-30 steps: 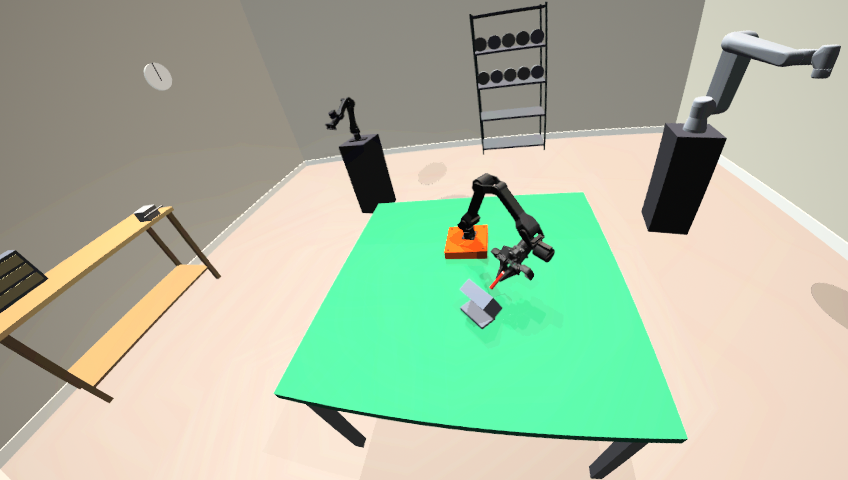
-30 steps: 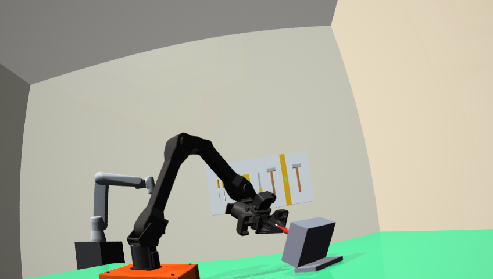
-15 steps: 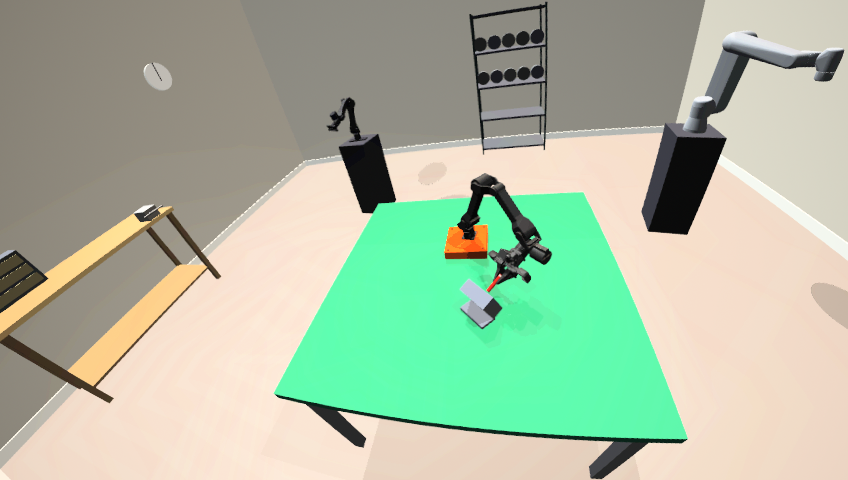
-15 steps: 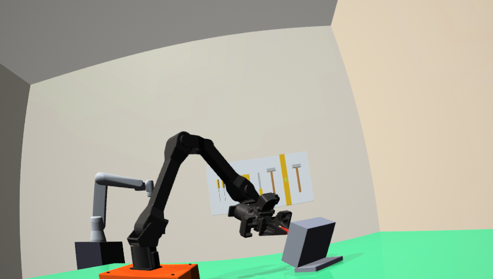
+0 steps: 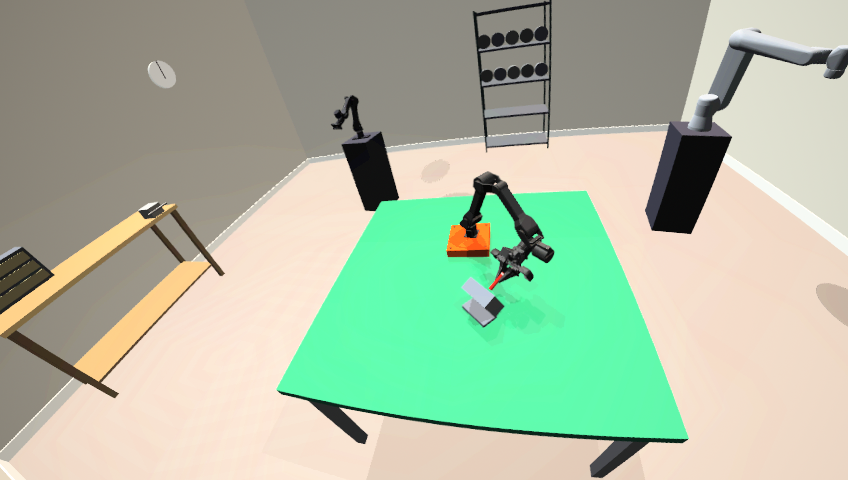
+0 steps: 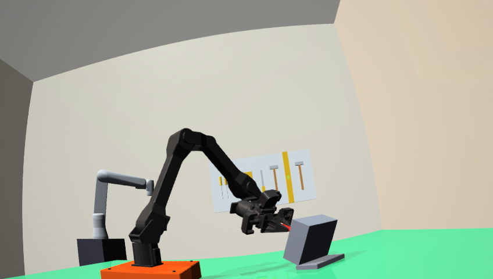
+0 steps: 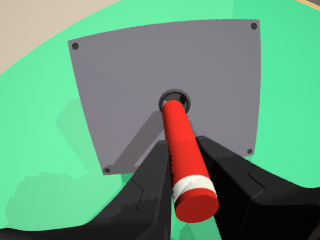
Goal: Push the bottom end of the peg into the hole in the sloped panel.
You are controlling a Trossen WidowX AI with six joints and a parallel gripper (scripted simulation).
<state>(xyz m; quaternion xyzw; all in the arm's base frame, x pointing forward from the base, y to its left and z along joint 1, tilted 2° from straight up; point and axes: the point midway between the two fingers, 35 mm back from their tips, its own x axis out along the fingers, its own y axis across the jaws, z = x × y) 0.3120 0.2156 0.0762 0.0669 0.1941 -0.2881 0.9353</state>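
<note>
My gripper tip is now 6 cm short of the grey sloped panel, 4 cm to the left of it and 3 cm above it. From my gripper tip the other things lie so: red round peg: 1 cm to the left, 1 cm behind, 1 cm above.
</note>
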